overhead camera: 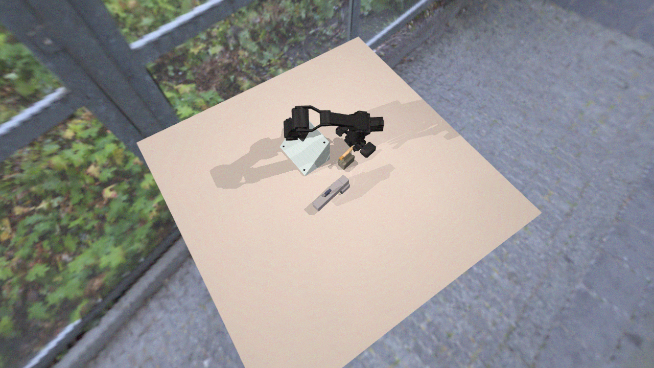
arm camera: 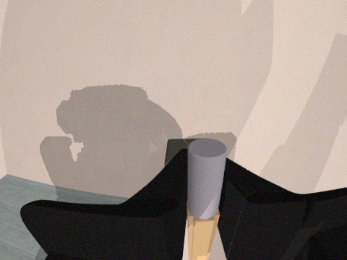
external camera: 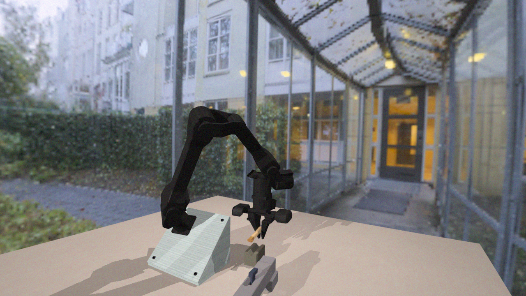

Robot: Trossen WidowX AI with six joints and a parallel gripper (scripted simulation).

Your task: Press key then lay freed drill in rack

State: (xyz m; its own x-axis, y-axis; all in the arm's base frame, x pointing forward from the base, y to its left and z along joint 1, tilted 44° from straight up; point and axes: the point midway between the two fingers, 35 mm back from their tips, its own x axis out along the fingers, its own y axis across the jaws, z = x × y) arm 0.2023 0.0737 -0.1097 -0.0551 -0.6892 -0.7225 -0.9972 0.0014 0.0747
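The drill is 4 cm to the right of my gripper tip and 3 cm above it. From my gripper tip the other things lie so: dark blue key: 8 cm ahead, 24 cm to the right; rack: 5 cm to the right, 3 cm below.
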